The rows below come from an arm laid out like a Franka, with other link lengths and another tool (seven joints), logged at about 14 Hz.
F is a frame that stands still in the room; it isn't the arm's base.
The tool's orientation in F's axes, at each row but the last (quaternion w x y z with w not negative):
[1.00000, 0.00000, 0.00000, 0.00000]
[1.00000, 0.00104, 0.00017, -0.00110]
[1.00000, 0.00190, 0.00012, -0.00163]
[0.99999, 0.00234, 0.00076, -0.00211]
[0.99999, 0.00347, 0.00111, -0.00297]
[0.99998, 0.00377, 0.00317, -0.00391]
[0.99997, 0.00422, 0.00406, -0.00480]
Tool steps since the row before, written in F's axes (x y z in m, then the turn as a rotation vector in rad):
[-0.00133, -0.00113, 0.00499, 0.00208, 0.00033, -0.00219]
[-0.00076, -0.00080, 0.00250, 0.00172, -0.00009, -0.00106]
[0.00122, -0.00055, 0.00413, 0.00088, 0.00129, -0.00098]
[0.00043, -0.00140, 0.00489, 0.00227, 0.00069, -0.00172]
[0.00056, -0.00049, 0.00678, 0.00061, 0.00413, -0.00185]
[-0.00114, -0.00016, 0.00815, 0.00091, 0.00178, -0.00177]
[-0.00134, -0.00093, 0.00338, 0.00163, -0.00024, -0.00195]
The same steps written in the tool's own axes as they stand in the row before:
[-0.00133, -0.00113, 0.00499, 0.00208, 0.00033, -0.00219]
[-0.00076, -0.00080, 0.00250, 0.00172, -0.00009, -0.00106]
[0.00122, -0.00053, 0.00413, 0.00088, 0.00129, -0.00098]
[0.00043, -0.00138, 0.00490, 0.00227, 0.00069, -0.00172]
[0.00055, -0.00044, 0.00678, 0.00059, 0.00412, -0.00188]
[-0.00119, -0.00011, 0.00814, 0.00091, 0.00177, -0.00178]
[-0.00136, -0.00091, 0.00338, 0.00165, -0.00024, -0.00193]

